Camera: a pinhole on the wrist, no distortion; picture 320 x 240 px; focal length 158.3 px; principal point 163.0 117.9 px. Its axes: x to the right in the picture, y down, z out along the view. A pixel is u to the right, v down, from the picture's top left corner.
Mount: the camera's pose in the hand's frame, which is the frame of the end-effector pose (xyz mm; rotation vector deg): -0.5 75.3 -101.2 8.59 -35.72 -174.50
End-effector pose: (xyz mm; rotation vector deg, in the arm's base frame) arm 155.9 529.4 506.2 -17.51 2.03 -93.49
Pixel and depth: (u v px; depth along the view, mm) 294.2 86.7 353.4
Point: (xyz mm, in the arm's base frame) 466.6 855.4 556.9
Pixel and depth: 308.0 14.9 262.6
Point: 496.2 771.9 441.2
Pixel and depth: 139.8 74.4 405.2
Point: 535.6 519.6 661.8
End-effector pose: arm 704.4 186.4 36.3 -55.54 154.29 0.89
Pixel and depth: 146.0 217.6 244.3
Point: 730.8 227.6 -144.9
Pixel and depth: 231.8 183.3 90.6
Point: 691.6 273.5 49.6
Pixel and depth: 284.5 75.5 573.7
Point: 890.9 855.2 -179.6
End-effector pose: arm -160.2 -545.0 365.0 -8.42 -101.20 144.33
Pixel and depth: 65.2 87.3 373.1
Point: -374.8 -843.7 155.0
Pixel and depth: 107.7 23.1 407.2
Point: -276.8 -869.1 -13.0
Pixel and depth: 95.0 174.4 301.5
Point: -284.2 -782.3 343.8
